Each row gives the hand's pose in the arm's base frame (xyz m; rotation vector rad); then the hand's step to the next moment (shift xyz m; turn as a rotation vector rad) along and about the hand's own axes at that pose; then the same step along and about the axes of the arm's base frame.
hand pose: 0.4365 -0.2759 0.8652 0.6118 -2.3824 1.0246
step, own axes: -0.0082 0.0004 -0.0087 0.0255 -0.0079 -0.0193
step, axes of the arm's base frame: 0.0084 0.0085 0.0003 -0.0110 0.0043 0.0308
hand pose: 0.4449 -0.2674 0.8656 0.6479 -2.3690 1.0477
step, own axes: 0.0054 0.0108 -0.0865 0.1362 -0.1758 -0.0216
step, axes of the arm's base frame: 0.0088 0.0717 0.0491 0.0015 -0.1196 0.1887
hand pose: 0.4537 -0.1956 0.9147 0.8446 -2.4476 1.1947
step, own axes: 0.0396 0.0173 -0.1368 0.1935 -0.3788 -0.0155
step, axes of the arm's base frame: -0.0415 0.1013 0.0927 0.0818 -0.2444 0.3387
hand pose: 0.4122 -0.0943 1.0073 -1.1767 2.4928 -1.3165
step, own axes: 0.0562 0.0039 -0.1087 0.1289 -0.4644 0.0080
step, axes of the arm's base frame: -0.0854 0.0366 0.0798 0.1870 -0.2457 0.3701
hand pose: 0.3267 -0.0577 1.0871 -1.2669 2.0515 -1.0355
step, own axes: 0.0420 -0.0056 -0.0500 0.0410 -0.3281 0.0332
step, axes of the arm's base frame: -0.0525 -0.0225 0.0322 0.1743 -0.1378 0.2471
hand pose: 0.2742 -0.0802 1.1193 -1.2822 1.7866 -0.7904
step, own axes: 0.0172 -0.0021 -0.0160 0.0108 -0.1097 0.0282
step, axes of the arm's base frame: -0.0160 -0.0164 0.0057 0.0736 -0.0440 0.0748
